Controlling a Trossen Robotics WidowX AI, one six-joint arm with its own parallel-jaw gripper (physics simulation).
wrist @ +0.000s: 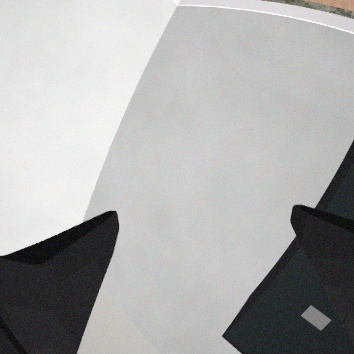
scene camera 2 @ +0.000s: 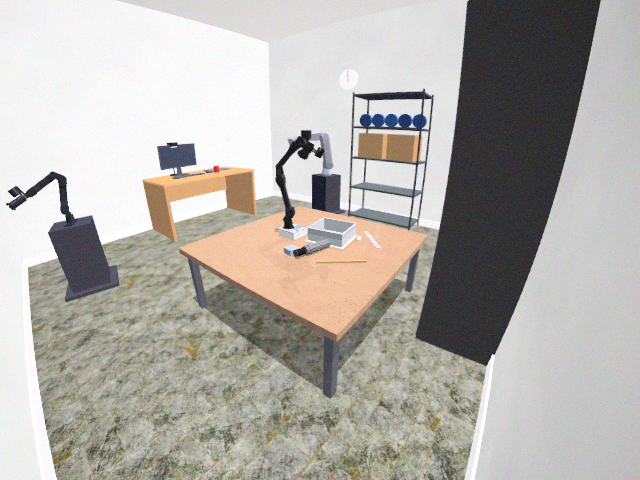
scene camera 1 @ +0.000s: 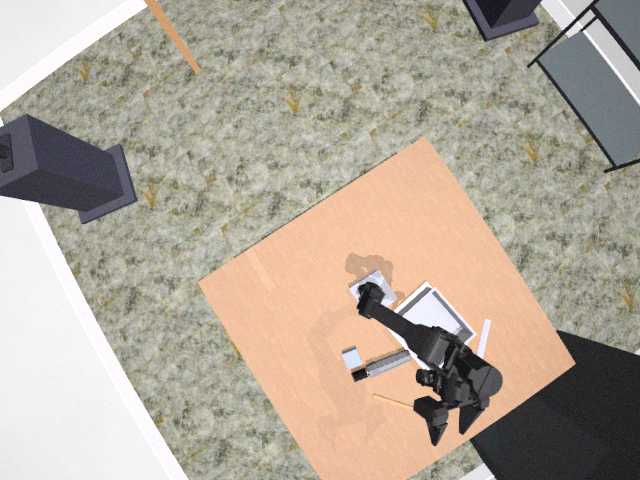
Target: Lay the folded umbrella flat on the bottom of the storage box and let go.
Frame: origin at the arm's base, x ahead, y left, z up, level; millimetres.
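Where they show: gripper, fingertip midpoint: (wrist: 206,217) (scene camera 2: 312,148) (scene camera 1: 448,439); arm's base, link origin: (scene camera 2: 288,227).
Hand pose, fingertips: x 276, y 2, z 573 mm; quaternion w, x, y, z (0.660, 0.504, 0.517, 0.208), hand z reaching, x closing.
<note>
Each offset is from my fingertips to the top centre of the thing. Level surfaces: height alone.
The folded umbrella @(66 mm ahead, 57 mm right, 571 mm down) (scene camera 1: 388,362) (scene camera 2: 317,247), grey with a black handle, lies on the table outside the storage box. Its grey end is close to the box. The storage box @(21 mm back, 199 mm left, 533 mm down) (scene camera 1: 453,310) (scene camera 2: 345,237) is grey, open-topped and upright; my arm hides part of it in scene camera 1. My gripper (scene camera 1: 449,438) (wrist: 206,217) is open and empty, with its fingers wide apart. It is raised high above the table, away from the umbrella and the box. The umbrella and the box do not show in the wrist view, where walls and a dark panel show beyond the fingers.
A pale blue block @(11 mm back, 169 mm right, 594 mm down) (scene camera 1: 352,357) (scene camera 2: 290,250) lies beside the umbrella's handle. A thin yellow stick @(285 mm ahead, 24 mm right, 618 mm down) (scene camera 1: 391,400) (scene camera 2: 341,261) and a white strip @(186 mm ahead, 396 mm left, 628 mm down) (scene camera 1: 483,338) (scene camera 2: 372,239) lie on the table @(629 mm down) (scene camera 1: 289,310) (scene camera 2: 248,258). A small white piece @(125 mm ahead, 325 mm left, 618 mm down) (scene camera 2: 358,238) lies beside the box.
</note>
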